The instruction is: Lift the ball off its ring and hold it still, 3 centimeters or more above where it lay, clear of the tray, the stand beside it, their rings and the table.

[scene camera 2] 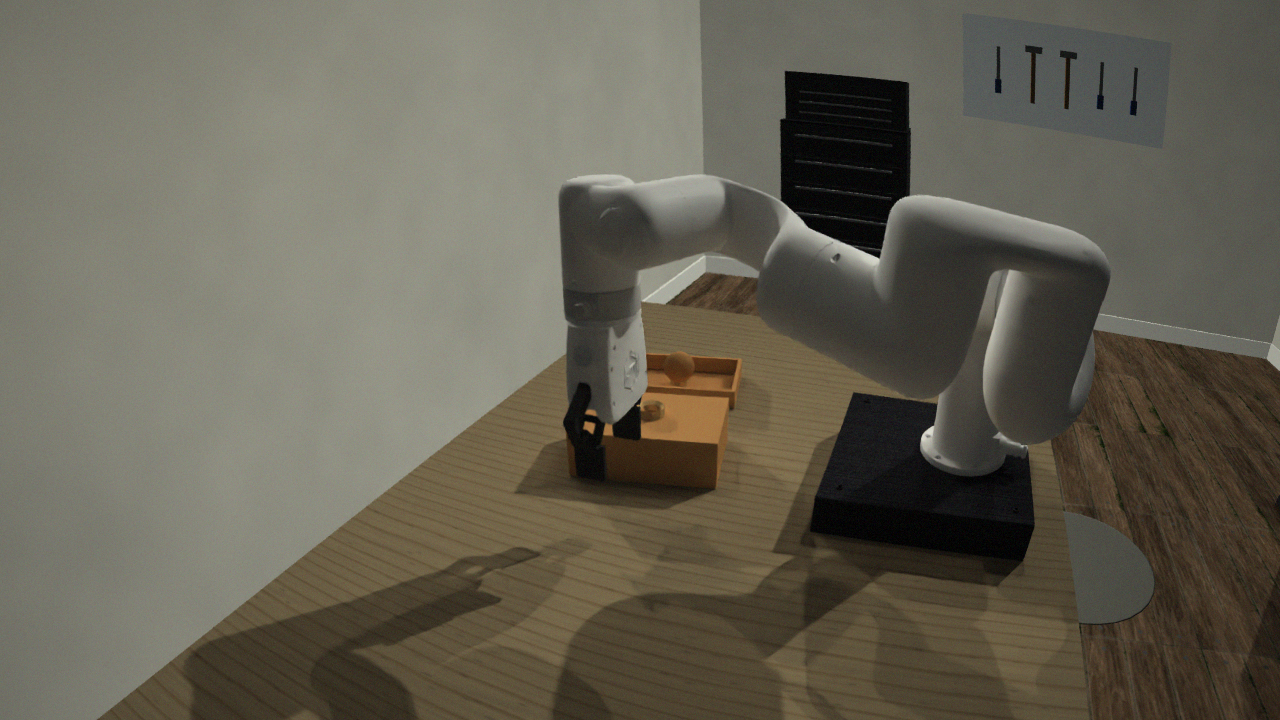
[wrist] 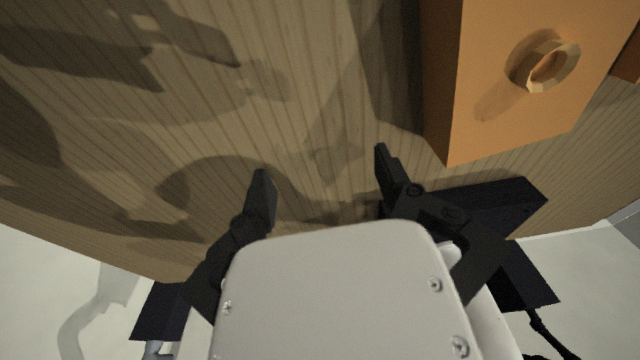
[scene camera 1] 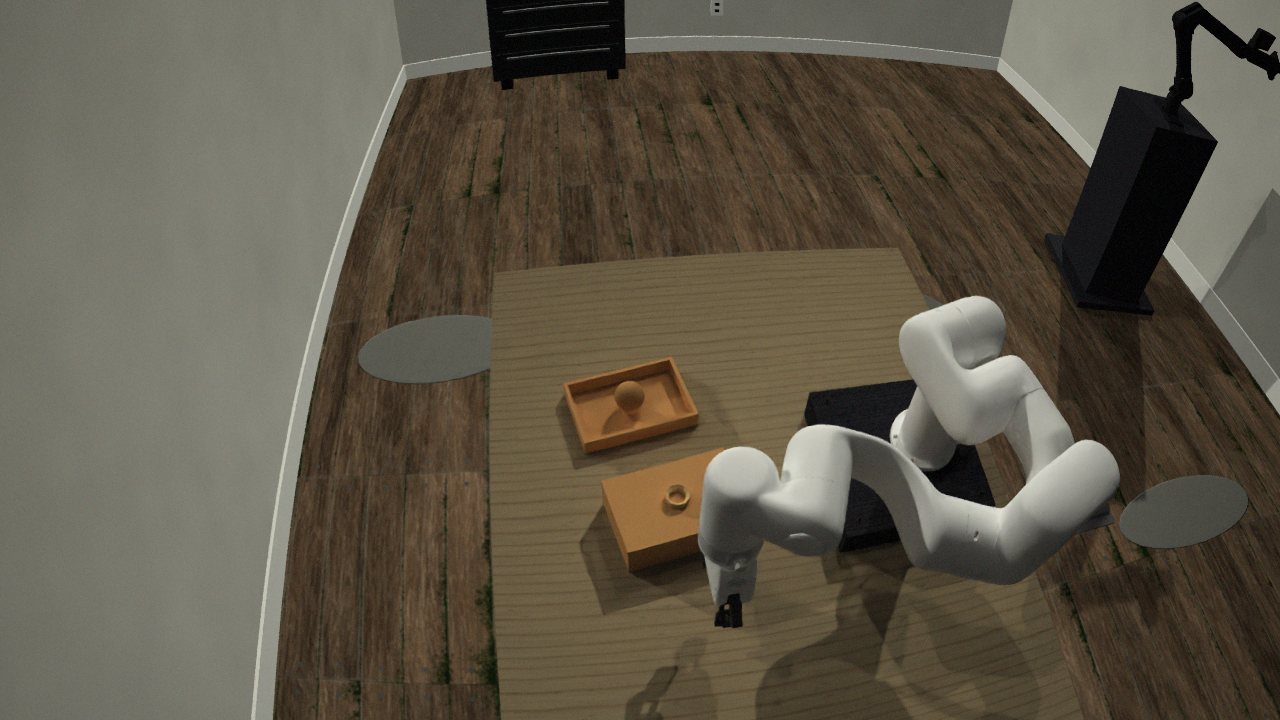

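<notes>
The orange-brown ball rests on its ring inside the shallow orange tray. The orange block-like stand is beside the tray, with an empty ring on its top. My gripper is open and empty, pointing down beside the stand, on the side away from the tray. The ball is not visible in the wrist view, and the ball's ring is mostly hidden under it.
The wooden table carries everything. The arm's black base block lies to the right of tray and stand in both scene views. The arm passes over part of the stand in scene camera 1.
</notes>
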